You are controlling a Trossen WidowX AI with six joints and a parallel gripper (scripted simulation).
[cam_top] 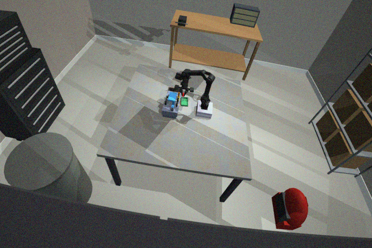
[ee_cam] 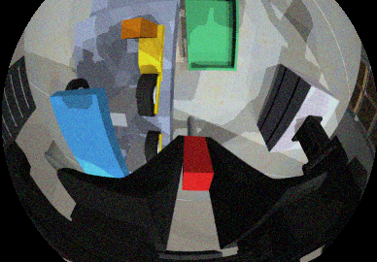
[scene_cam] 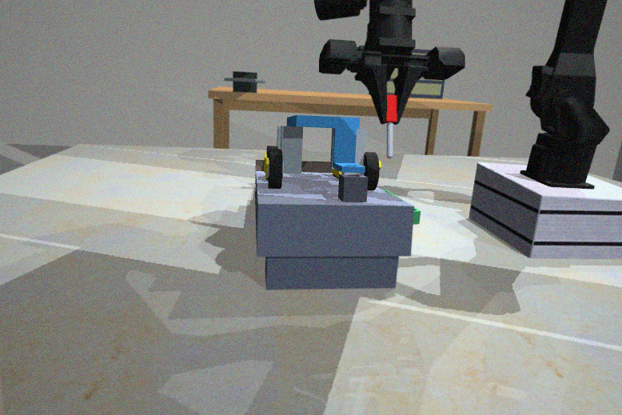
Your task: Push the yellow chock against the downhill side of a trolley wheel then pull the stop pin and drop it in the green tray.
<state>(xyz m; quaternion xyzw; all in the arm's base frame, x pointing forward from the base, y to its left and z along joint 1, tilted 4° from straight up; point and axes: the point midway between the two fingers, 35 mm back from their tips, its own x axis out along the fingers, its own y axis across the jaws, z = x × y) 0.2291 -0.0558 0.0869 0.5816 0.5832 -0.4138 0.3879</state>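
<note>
Now: the green tray 16 cm below my gripper tip, 7 cm to the right of it and 2 cm behind it. From my gripper tip the other things lie so: yellow chock (7 cm below, 5 cm to the right, 5 cm ahead); trolley (10 cm ahead, 4 cm below, 3 cm to the left); red-headed stop pin (right at my gripper tip).
</note>
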